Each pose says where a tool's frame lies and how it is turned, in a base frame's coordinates. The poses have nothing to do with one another.
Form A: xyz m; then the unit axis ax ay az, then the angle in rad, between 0 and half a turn.
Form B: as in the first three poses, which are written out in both.
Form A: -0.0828 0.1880 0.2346 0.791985 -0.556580 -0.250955 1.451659
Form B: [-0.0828 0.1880 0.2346], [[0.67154 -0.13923 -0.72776], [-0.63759 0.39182 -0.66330], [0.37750 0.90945 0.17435]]
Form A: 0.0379 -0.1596 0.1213 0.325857 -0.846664 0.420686 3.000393
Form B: [0.0379 -0.1596 0.1213], [[-0.77874 -0.60824 0.15365], [-0.48983 0.43650 -0.75467], [0.39195 -0.66296 -0.63786]]
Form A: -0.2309 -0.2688 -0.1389 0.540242 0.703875 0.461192 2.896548
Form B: [-0.2309 -0.2688 -0.1389], [[-0.39512 0.63728 0.66163], [0.86105 0.00595 0.50848], [0.32011 0.77061 -0.55108]]
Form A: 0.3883 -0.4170 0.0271 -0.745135 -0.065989 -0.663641 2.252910
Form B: [0.3883 -0.4170 0.0271], [[0.27483 0.59532 0.75503], [-0.43498 -0.62334 0.64981], [0.85748 -0.50700 0.08764]]
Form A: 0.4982 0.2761 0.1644 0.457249 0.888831 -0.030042 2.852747
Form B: [0.4982 0.2761 0.1644], [[-0.54908 0.80456 0.22628], [0.78744 0.58874 -0.18254], [-0.28008 0.07795 -0.95681]]
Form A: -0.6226 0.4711 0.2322 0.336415 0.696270 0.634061 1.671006
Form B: [-0.6226 0.4711 0.2322], [[0.02446 -0.37321 0.92742], [0.88855 0.43325 0.15092], [-0.45813 0.82037 0.34221]]
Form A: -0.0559 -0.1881 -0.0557 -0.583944 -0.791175 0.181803 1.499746
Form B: [-0.0559 -0.1881 -0.0557], [[0.38777 0.24786 -0.88780], [0.61055 0.65251 0.44884], [0.69055 -0.71610 0.10170]]
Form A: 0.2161 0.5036 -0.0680 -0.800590 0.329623 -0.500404 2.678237
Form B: [0.2161 0.5036 -0.0680], [[0.31975 -0.27630 0.90632], [-0.72362 -0.68871 0.04533], [0.61167 -0.67032 -0.42015]]
